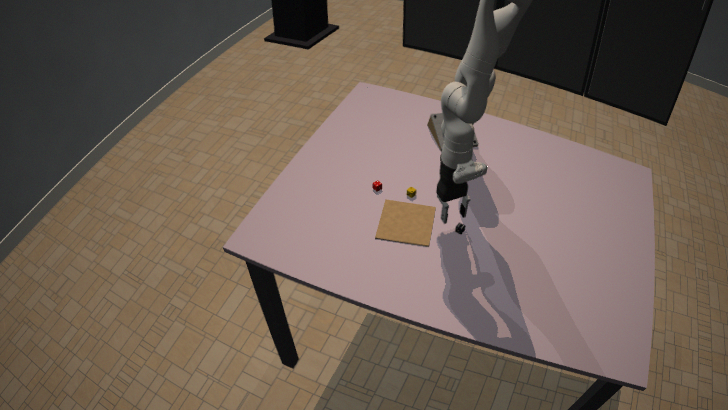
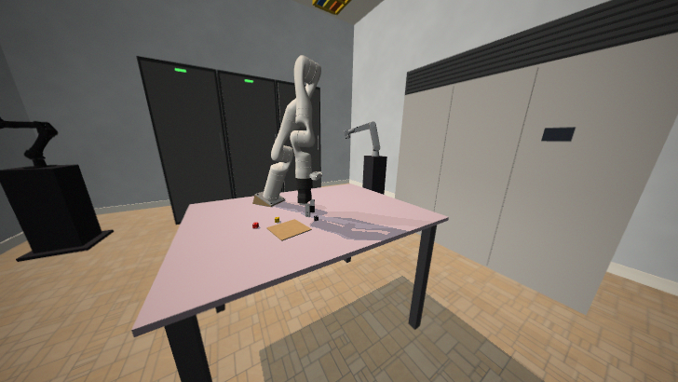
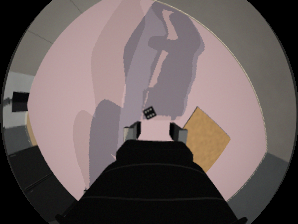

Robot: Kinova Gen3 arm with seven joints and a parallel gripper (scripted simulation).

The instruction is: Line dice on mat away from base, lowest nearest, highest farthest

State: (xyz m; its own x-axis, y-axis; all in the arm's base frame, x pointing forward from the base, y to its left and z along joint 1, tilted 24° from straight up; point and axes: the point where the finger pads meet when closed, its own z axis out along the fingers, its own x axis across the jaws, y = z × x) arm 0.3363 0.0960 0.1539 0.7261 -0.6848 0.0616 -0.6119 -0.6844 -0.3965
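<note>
The black die lies 10 mm ahead of my hand, 30 mm to the left of it and 40 mm below it. Also, from my hand: yellow die: 50 mm behind, 150 mm to the right, 40 mm below; square mat: 50 mm ahead, 110 mm to the right, 50 mm below; red die: 30 mm behind, 240 mm to the right, 40 mm below.
</note>
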